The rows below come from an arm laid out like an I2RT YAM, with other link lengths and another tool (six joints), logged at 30 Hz.
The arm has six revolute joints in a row. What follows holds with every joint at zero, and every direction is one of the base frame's. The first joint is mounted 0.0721 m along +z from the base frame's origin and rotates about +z. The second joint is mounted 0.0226 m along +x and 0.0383 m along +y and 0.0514 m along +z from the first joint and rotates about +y. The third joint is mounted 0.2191 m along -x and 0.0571 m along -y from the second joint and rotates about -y. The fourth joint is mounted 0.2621 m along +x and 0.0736 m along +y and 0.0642 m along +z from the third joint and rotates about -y. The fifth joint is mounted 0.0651 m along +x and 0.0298 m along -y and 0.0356 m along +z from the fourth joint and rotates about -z. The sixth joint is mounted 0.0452 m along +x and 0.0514 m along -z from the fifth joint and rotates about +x. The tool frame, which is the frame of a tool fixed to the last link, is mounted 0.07 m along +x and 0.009 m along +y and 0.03 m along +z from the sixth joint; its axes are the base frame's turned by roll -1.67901, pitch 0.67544 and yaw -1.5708 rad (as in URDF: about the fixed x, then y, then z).
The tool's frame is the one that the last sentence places.
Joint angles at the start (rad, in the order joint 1, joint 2, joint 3, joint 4, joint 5, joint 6):
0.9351 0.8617 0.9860 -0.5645 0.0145 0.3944
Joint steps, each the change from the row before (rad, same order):
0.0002 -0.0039 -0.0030 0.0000 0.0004 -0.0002
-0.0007 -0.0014 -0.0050 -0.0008 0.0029 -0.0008
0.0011 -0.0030 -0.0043 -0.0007 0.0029 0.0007
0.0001 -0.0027 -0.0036 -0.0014 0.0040 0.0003
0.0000 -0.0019 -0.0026 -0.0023 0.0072 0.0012
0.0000 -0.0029 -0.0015 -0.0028 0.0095 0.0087
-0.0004 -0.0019 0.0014 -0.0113 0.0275 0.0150
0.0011 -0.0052 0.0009 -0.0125 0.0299 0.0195
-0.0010 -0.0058 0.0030 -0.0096 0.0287 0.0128
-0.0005 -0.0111 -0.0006 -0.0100 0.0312 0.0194
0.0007 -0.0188 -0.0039 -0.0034 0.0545 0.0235
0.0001 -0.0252 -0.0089 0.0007 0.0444 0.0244
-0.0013 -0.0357 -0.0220 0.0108 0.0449 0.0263
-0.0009 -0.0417 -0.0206 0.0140 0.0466 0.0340
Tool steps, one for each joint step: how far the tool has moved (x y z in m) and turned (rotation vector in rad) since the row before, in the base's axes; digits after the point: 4 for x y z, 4 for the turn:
-0.0004 -0.0005 -0.0002 0.0005 -0.0008 -0.0001
0.0003 -0.0004 -0.0018 -0.0047 0.0010 -0.0030
-0.0003 -0.0004 -0.0011 -0.0020 0.0007 -0.0018
0.0000 -0.0007 -0.0010 -0.0027 0.0002 -0.0036
0.0004 -0.0009 -0.0009 -0.0036 0.0001 -0.0070
0.0006 -0.0014 -0.0003 0.0013 0.0036 -0.0123
0.0022 -0.0034 -0.0007 -0.0050 0.0053 -0.0317
0.0016 -0.0041 -0.0002 -0.0015 0.0061 -0.0343
0.0018 -0.0043 0.0014 -0.0004 -0.0016 -0.0324
0.0013 -0.0054 0.0013 0.0045 0.0005 -0.0370
0.0022 -0.0082 0.0034 0.0106 -0.0123 -0.0584
0.0008 -0.0083 0.0035 0.0196 -0.0117 -0.0502
0.0004 -0.0095 0.0024 0.0282 -0.0153 -0.0526
-0.0004 -0.0109 0.0047 0.0439 -0.0179 -0.0563

